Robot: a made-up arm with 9 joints. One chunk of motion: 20 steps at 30 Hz.
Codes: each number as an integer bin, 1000 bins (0 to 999) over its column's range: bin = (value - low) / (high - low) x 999, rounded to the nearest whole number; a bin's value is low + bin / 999 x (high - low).
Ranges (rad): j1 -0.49..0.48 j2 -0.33..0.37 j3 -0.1..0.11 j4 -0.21..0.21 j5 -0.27..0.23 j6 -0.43..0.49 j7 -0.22..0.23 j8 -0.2..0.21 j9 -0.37..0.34
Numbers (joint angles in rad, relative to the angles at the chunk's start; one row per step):
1: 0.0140 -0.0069 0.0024 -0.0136 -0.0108 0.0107 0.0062 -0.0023 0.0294
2: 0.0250 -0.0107 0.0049 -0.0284 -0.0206 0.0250 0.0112 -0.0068 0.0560
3: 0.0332 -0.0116 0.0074 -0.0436 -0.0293 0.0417 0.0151 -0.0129 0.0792
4: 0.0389 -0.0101 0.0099 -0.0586 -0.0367 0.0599 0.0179 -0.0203 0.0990
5: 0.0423 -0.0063 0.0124 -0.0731 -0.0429 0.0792 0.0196 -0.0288 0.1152
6: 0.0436 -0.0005 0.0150 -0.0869 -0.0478 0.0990 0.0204 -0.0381 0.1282
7: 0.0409 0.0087 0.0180 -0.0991 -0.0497 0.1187 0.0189 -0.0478 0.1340
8: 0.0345 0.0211 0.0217 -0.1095 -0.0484 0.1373 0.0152 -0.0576 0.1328
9: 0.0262 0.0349 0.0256 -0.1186 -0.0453 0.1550 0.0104 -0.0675 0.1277
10: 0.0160 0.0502 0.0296 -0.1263 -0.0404 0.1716 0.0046 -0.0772 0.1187
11: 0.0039 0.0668 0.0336 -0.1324 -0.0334 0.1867 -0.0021 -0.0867 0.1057
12: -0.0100 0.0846 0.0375 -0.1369 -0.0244 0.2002 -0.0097 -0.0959 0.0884
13: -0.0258 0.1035 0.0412 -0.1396 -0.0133 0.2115 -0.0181 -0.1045 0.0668
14: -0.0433 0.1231 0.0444 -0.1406 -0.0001 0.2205 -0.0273 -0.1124 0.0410
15: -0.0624 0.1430 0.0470 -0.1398 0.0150 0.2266 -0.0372 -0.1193 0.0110
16: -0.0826 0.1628 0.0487 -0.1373 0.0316 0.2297 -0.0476 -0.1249 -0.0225
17: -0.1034 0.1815 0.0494 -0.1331 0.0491 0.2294 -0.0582 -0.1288 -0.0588
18: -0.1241 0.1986 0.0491 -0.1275 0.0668 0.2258 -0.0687 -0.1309 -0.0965
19: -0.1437 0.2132 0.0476 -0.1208 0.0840 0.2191 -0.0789 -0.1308 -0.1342
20: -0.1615 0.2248 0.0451 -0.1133 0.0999 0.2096 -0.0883 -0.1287 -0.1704
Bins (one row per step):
1: 519 461 487 467 518 479 502 482 562
2: 530 456 499 432 498 494 513 471 599
3: 539 454 511 396 481 512 522 456 632
4: 545 457 523 360 466 532 528 438 660
5: 548 462 535 326 454 553 532 417 683
6: 550 470 547 293 444 574 534 394 701
7: 547 483 561 264 440 596 530 371 709
8: 540 501 579 239 443 616 522 347 707
9: 532 521 597 217 449 635 511 323 700
10: 521 543 617 199 459 653 499 299 688
11: 509 566 636 185 473 670 484 276 669
12: 494 592 654 174 491 684 467 254 645
13: 478 619 672 167 513 697 448 233 615
14: 460 647 687 165 539 706 428 213 578
15: 440 675 699 167 569 713 406 197 536
16: 420 703 707 173 603 716 383 183 489
17: 398 730 711 183 638 716 359 173 438
18: 377 754 709 196 673 712 336 168 385
19: 357 775 702 212 707 705 313 169 332
20: 338 792 690 230 739 695 292 174 281

